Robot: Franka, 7 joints.
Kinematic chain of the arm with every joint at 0, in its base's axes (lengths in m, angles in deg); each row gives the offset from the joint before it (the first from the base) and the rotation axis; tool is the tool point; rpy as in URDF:
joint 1: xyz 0 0 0.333 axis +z
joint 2: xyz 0 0 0 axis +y
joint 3: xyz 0 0 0.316 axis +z
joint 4: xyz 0.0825 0 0 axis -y
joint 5: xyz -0.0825 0 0.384 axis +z
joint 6: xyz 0 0 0 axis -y
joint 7: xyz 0.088 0 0 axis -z
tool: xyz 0 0 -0.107 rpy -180 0 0
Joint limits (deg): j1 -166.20..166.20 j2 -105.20..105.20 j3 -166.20..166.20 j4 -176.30..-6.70 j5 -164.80..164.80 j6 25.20..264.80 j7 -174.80..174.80
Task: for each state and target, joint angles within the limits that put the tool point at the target. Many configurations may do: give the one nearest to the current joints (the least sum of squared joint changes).
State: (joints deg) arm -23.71 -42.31 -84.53 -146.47 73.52 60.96 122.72
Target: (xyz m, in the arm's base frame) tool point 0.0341 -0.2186 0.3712
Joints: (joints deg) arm -28.92 -42.88 -88.85 -168.48 61.71 53.68 122.72
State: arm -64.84 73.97 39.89 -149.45 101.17 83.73 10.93
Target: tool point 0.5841 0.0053 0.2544
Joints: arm -62.80 64.14 58.94 -118.44 108.07 83.36 10.93
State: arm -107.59 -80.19 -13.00 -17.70 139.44 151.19 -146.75
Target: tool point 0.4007 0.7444 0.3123
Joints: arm -120.16 -96.36 -12.44 -7.01 139.32 147.71 -146.75
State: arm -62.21 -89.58 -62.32 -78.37 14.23 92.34 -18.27
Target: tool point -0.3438 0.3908 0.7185
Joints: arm -87.53 -96.63 -41.11 -81.04 18.03 82.37 -18.27
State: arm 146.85 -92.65 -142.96 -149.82 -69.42 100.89 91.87
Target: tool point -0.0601 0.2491 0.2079
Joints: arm 138.66 -105.20 -123.59 -169.91 -63.57 109.04 91.87
